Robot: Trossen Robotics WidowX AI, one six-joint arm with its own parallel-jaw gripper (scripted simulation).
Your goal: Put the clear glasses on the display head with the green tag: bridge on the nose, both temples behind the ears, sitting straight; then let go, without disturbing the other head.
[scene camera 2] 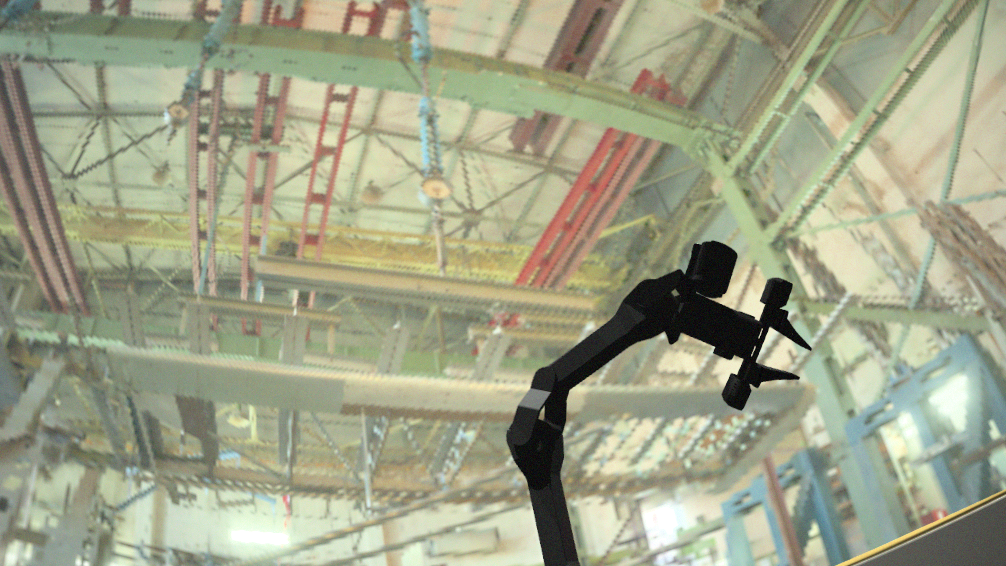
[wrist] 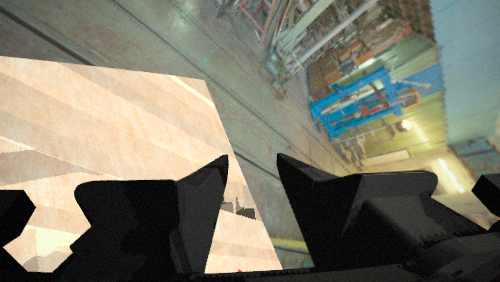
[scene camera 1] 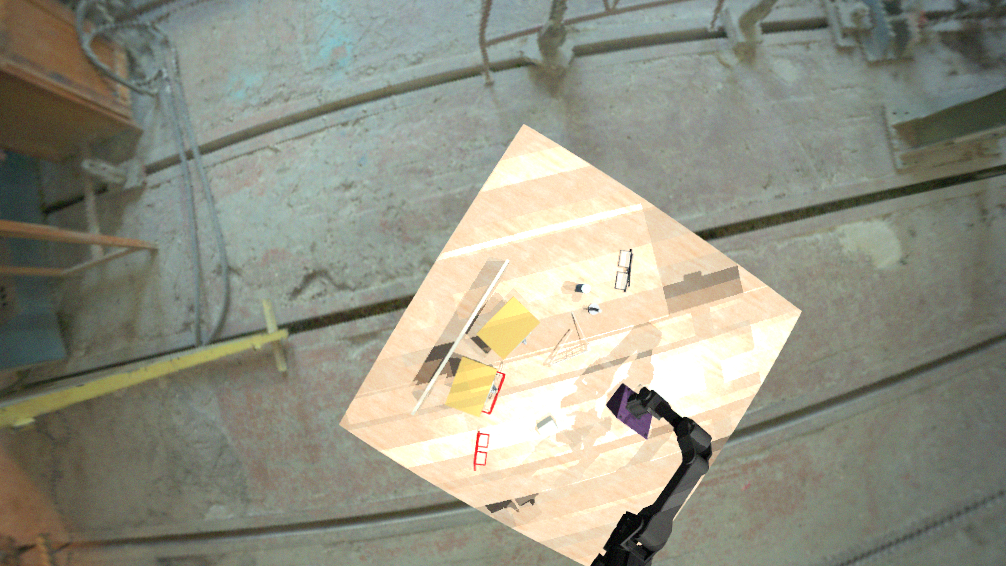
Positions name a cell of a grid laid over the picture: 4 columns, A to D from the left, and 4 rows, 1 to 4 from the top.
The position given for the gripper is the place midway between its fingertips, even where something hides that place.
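The gripper (scene camera 2: D3) is visible here, and the wrist view (wrist: C3) has the gripper in it too.
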